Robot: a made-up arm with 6 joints.
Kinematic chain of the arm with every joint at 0, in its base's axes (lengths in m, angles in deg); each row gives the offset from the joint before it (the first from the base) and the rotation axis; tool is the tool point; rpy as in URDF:
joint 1: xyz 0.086 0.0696 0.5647 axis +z
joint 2: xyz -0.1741 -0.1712 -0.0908 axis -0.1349 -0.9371 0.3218
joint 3: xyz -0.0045 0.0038 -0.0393 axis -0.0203 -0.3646 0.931
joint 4: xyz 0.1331 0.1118 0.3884 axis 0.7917 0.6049 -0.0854
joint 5: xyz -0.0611 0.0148 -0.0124 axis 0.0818 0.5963 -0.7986
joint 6: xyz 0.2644 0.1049 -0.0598 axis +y
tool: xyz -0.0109 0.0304 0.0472 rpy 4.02 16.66 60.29
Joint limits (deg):
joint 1: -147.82..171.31
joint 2: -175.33..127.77
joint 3: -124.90..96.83
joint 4: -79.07..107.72
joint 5: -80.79..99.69
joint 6: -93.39..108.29
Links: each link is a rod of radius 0.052 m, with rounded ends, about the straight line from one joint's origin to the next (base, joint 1, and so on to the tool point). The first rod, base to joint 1, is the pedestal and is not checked.
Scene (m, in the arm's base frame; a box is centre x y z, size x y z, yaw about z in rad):
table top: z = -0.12
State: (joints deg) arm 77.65 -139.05 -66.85 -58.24 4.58 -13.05
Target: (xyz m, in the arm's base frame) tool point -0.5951 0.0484 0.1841
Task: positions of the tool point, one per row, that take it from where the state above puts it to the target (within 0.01 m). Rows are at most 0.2 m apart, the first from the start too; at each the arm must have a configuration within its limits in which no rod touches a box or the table.
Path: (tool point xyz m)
1: 0.2195 -0.6091 0.1913
2: 0.0212 -0.6170 0.1879
3: -0.1710 -0.5684 0.1855
4: -0.3411 -0.4674 0.1840
5: -0.4752 -0.3222 0.1832
6: -0.5622 -0.1454 0.1832
7: -0.5951 0.0484 0.1841

